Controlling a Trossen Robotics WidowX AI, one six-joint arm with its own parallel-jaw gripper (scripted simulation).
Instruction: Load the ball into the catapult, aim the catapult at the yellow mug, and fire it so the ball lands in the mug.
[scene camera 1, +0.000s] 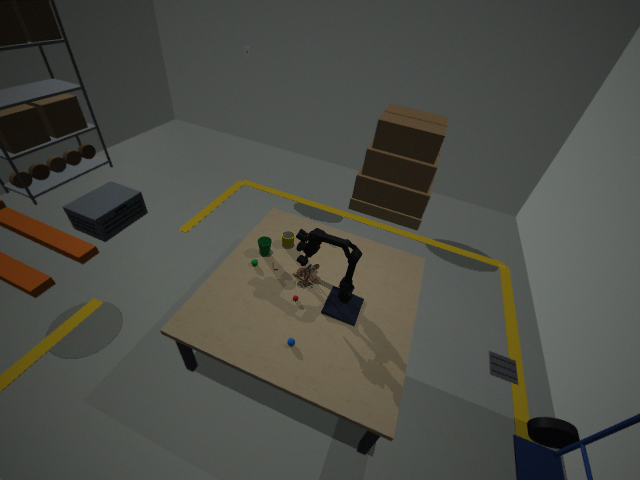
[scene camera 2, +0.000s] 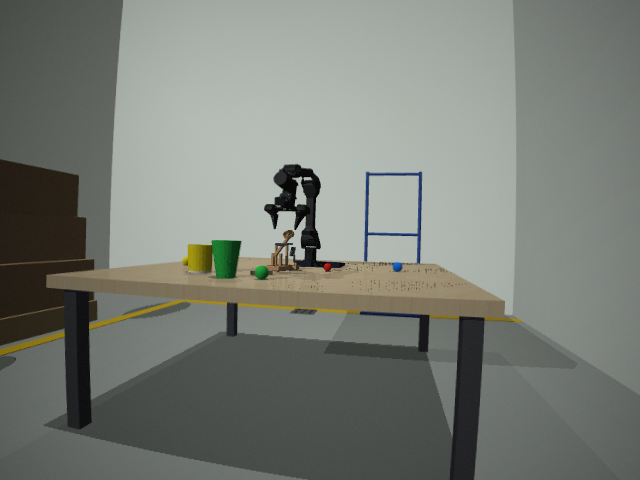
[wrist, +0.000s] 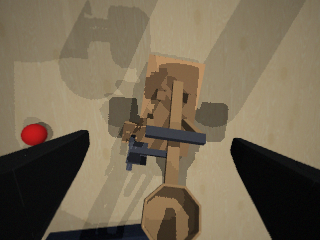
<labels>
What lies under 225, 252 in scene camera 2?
A green cup.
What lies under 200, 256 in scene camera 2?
A yellow mug.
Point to my gripper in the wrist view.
At 161, 140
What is my gripper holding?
Nothing.
</labels>
